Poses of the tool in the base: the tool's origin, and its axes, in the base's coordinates. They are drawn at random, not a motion.
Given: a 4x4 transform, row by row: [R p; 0 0 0 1], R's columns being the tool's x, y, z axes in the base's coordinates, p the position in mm. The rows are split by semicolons.
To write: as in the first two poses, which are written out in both.
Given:
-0.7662 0.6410 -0.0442 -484; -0.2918 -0.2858 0.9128 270; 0.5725 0.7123 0.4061 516; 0 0 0 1
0.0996 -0.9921 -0.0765 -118; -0.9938 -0.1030 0.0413 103; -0.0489 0.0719 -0.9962 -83; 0 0 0 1
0.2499 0.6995 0.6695 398; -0.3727 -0.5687 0.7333 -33; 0.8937 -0.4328 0.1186 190; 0 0 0 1
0.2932 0.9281 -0.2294 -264; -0.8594 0.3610 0.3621 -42; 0.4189 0.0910 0.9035 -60; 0 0 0 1
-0.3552 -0.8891 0.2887 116; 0.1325 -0.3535 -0.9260 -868; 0.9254 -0.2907 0.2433 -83; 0 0 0 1
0.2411 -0.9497 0.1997 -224; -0.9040 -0.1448 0.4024 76; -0.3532 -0.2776 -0.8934 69; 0 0 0 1
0.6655 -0.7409 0.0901 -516; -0.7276 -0.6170 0.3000 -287; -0.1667 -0.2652 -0.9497 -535; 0 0 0 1
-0.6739 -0.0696 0.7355 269; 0.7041 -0.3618 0.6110 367; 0.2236 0.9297 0.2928 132; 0 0 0 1
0.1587 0.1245 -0.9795 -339; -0.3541 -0.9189 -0.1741 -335; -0.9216 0.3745 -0.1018 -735; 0 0 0 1
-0.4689 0.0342 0.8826 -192; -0.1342 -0.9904 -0.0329 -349; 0.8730 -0.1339 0.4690 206; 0 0 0 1
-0.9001 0.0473 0.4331 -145; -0.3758 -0.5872 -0.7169 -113; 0.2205 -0.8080 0.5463 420; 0 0 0 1
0.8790 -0.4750 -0.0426 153; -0.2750 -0.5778 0.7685 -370; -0.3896 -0.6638 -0.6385 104; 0 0 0 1
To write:
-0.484 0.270 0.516 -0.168 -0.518 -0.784 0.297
-0.118 0.103 -0.083 0.741 -0.670 -0.042 0.010
0.398 -0.033 0.190 -0.652 -0.125 -0.599 0.447
-0.264 -0.042 -0.060 -0.085 -0.203 -0.559 0.800
0.116 -0.868 -0.083 0.434 -0.435 0.699 0.366
-0.224 0.076 0.069 -0.755 0.614 0.051 0.225
-0.516 -0.287 -0.535 -0.899 0.408 0.021 0.157
0.269 0.367 0.132 0.314 0.505 0.763 0.254
-0.339 -0.335 -0.735 0.738 -0.078 -0.644 0.186
-0.192 -0.349 0.206 -0.513 0.049 -0.856 0.049
-0.145 -0.113 0.420 -0.188 0.438 -0.871 0.121
0.153 -0.370 0.104 -0.880 0.213 0.123 0.407

